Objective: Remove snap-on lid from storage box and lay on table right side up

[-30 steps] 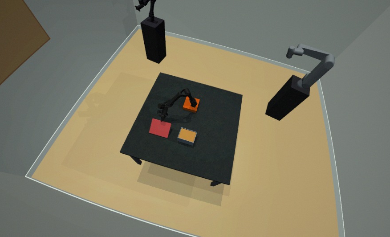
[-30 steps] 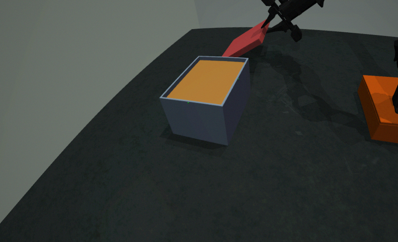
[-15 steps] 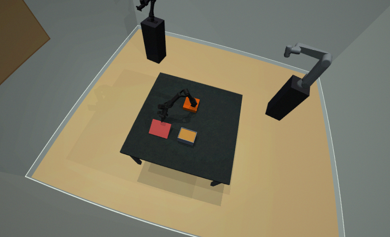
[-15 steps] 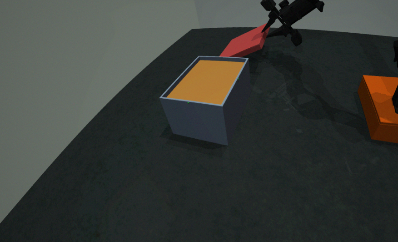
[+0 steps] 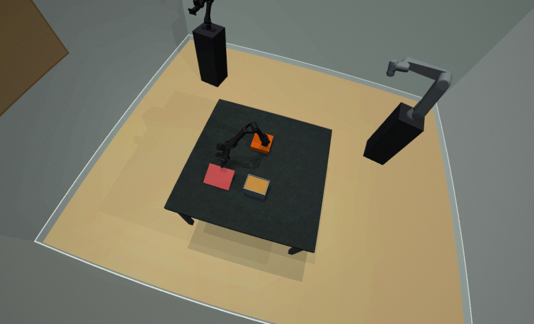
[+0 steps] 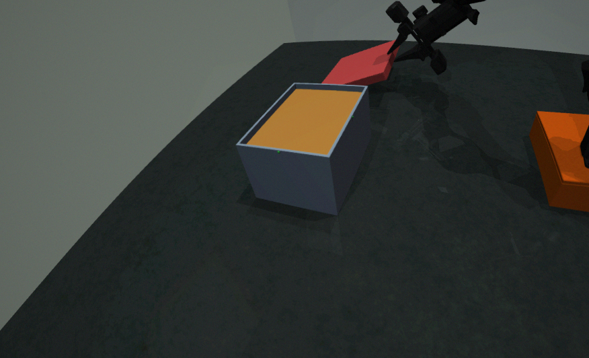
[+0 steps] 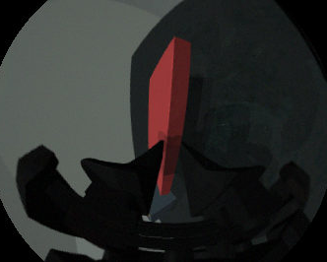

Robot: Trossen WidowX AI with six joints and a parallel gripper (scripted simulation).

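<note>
The lid lies 80 mm ahead of my gripper tip, 20 mm to the left of it and 20 mm below it. Round my gripper tip: storage box (10 mm ahead, 350 mm to the left, 10 mm below).
</note>
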